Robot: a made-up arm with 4 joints. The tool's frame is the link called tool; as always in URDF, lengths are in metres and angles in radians.
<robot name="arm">
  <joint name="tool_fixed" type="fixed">
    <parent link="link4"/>
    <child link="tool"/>
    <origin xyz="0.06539 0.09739 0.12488" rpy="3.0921 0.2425 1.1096"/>
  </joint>
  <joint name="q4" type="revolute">
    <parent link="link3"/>
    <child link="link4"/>
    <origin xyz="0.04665 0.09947 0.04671" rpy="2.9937 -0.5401 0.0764"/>
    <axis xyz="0 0 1"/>
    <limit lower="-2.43" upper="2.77"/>
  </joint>
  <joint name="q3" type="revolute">
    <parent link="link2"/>
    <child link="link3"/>
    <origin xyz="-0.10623 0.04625 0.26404" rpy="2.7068 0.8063 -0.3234"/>
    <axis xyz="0 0 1"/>
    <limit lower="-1" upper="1.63"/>
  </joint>
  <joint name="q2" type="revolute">
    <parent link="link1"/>
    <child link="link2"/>
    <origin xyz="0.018 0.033 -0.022" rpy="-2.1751 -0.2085 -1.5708"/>
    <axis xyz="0 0 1"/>
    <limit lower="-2" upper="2.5"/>
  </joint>
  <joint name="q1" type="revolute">
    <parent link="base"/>
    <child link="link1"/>
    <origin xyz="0.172 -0.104 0.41" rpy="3.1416 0 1.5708"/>
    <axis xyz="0 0 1"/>
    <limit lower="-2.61" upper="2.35"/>
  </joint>
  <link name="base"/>
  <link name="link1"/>
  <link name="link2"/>
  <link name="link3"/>
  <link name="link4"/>
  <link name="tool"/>
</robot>
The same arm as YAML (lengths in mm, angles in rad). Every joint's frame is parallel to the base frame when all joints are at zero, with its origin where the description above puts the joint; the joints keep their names.
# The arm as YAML. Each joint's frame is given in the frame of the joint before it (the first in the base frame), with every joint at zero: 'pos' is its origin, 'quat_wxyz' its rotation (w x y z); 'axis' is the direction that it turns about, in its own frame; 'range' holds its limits. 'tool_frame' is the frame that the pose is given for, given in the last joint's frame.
length_unit: mm
angle_unit: rad
joints:
  - joint: q1
    pos: [172.0, -104.0, 410.0]
    quat_wxyz: [1.0, 0.0, 0.0, 0.0]
    axis: "-z"
    range: [-2.61, 2.35]
  - joint: q2
    pos: [33.0, 18.0, 22.0]
    quat_wxyz: [1.0, 0.0, 0.0, 0.0]
    axis: [-0.117599, 0.822892, 0.555895]
    range: [-2.0, 2.5]
  - joint: q3
    pos: [65.0, 191.0, 206.0]
    quat_wxyz: [1.0, 0.0, 0.0, 0.0]
    axis: [0.84457, -0.407885, -0.346888]
    range: [-1.0, 1.63]
  - joint: q4
    pos: [28.0, 37.0, -110.0]
    quat_wxyz: [1.0, 0.0, 0.0, 0.0]
    axis: [-0.999782, 0.0182, -0.0102]
    range: [-2.43, 2.77]
tool_frame:
  pos: [-127.0, -115.0, -1.0]
  quat_wxyz: [0.501865, -0.598962, 0.420295, -0.461225]

